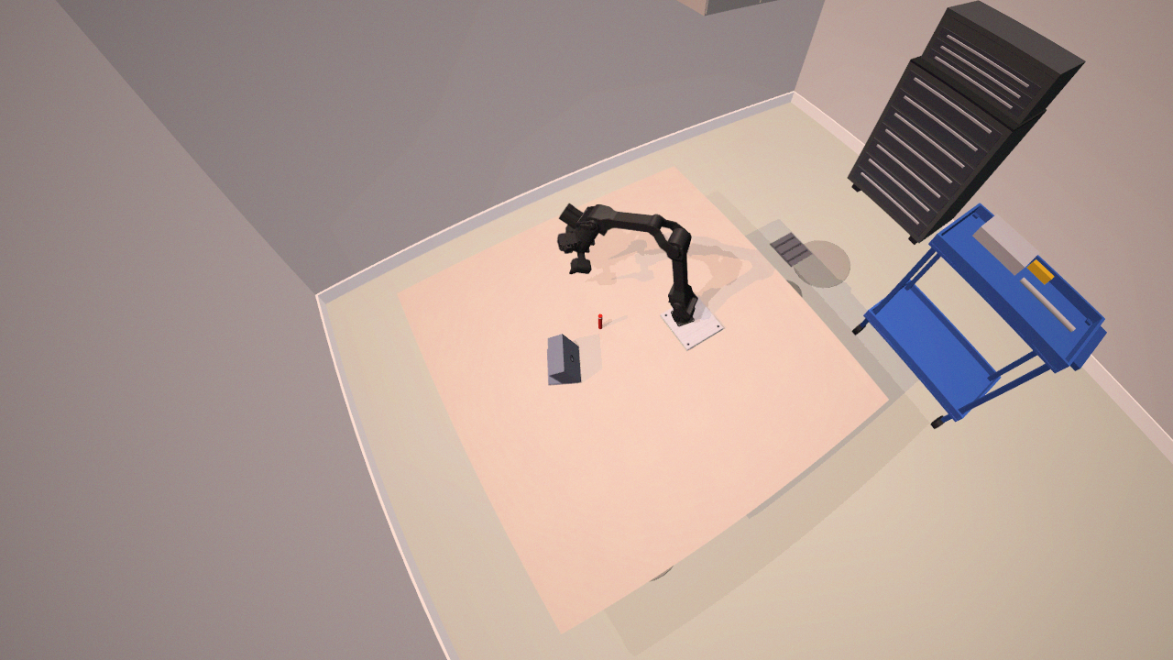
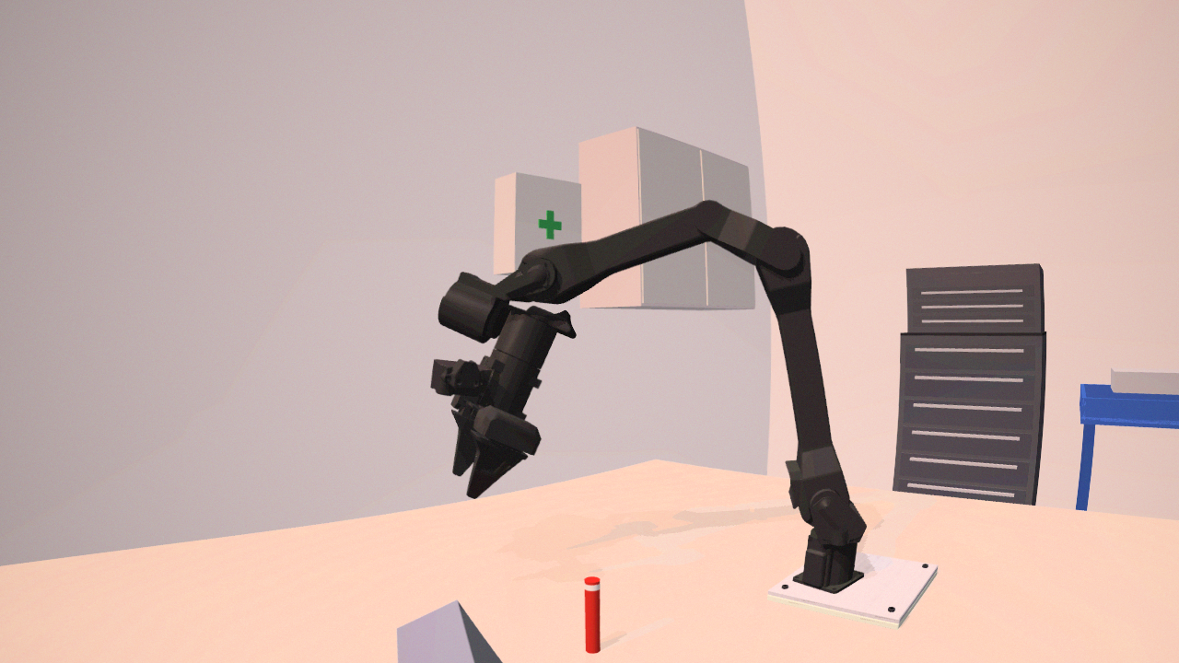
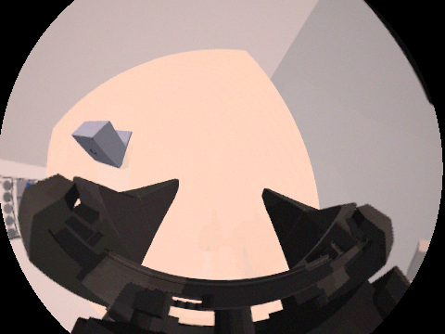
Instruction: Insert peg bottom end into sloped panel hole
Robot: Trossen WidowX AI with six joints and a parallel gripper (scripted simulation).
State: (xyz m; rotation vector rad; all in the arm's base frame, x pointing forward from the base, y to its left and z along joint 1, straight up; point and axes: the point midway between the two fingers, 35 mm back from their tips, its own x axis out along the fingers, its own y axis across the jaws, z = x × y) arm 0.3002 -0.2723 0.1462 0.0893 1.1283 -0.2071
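My gripper tip is 3 cm past the red peg, 21 cm to the right of it and 7 cm above it. From my gripper tip the other things lie so: grey sloped panel 12 cm ahead, 30 cm to the left, 8 cm below.
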